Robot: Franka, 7 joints.
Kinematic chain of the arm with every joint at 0, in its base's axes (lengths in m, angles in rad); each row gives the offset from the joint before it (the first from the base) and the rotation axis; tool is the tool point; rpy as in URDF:
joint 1: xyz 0 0 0.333 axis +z
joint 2: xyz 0 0 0 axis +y
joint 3: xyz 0 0 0.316 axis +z
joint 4: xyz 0.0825 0 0 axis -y
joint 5: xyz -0.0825 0 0.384 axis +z
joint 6: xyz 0 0 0 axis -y
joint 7: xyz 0.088 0 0 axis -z
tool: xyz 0 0 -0.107 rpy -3.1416 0 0
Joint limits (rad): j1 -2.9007..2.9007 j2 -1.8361..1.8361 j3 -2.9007..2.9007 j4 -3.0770..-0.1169 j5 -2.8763..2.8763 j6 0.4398..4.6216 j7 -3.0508..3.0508
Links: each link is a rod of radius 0.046 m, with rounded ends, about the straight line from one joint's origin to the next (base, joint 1, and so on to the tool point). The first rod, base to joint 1, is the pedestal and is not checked.
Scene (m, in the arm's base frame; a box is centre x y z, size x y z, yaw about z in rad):
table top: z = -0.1
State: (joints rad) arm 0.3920 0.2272 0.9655 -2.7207 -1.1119 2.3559 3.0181
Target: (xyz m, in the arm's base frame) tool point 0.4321 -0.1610 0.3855
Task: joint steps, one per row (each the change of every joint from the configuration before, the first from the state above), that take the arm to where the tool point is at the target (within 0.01 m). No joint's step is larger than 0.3 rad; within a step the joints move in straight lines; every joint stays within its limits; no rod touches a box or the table.
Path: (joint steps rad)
1: -0.2699 -0.1425 -0.2723 0.0898 -0.0159 -0.0757 0.0000
2: -0.2699 -0.1424 -0.2724 0.0897 -0.0159 -0.0757 0.0000
3: -0.2698 -0.1425 -0.2723 0.0898 -0.0160 -0.0757 0.0000

